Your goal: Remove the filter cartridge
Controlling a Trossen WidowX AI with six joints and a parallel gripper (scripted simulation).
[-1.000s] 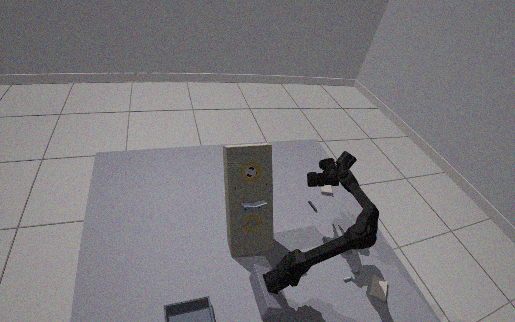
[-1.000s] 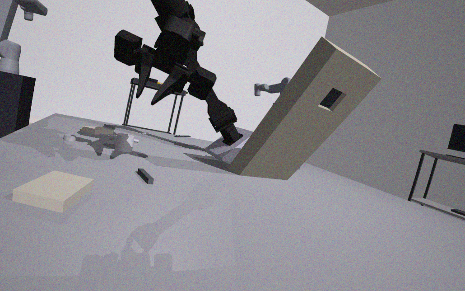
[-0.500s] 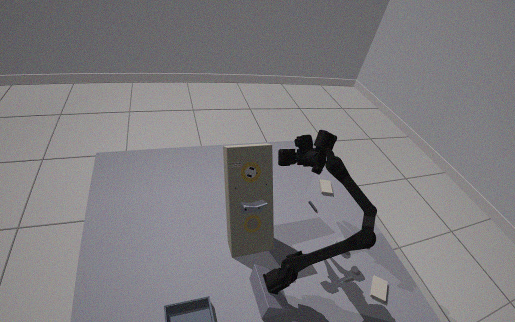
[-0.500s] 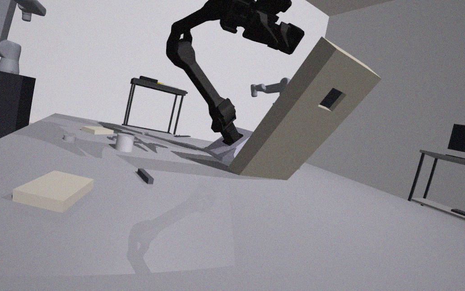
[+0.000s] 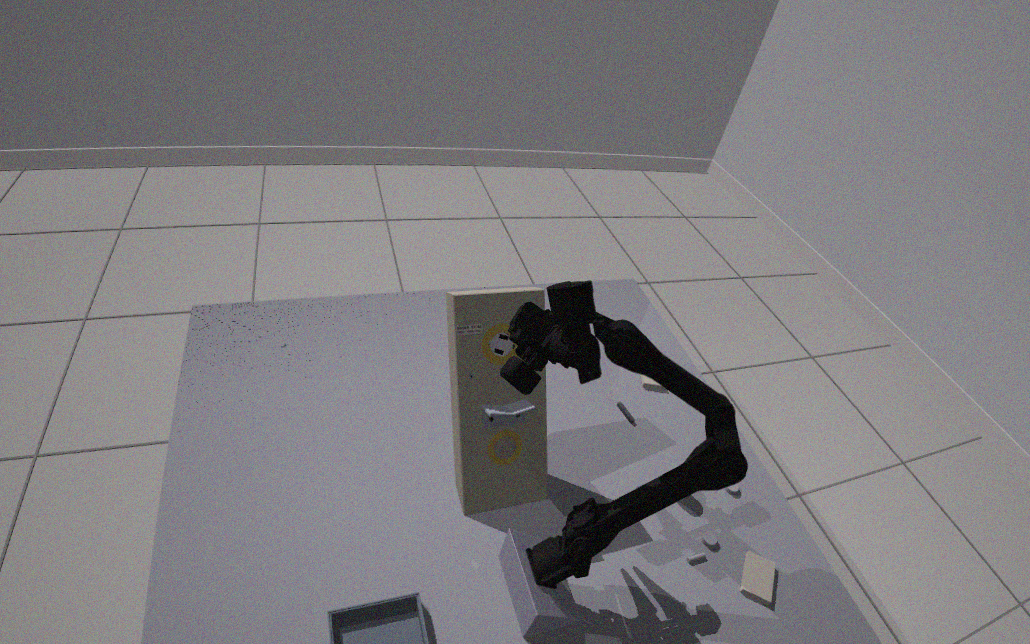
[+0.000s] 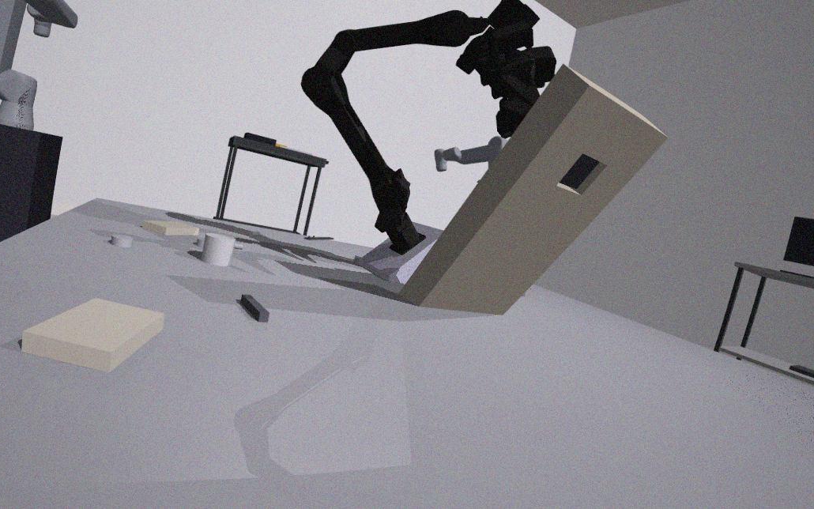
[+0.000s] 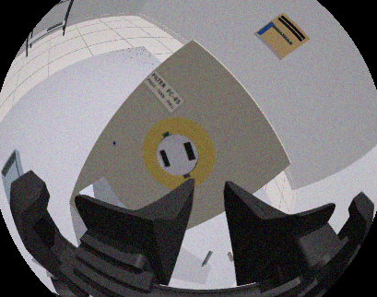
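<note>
Right now the round white filter cartridge is 50 mm below my gripper tip, 40 mm ahead of it and 30 mm to the left of it. The rest, counted from my gripper tip: grey tray 390 mm behind, 310 mm below, 300 mm to the left; dark bar 330 mm to the right, 310 mm below, 20 mm ahead.
</note>
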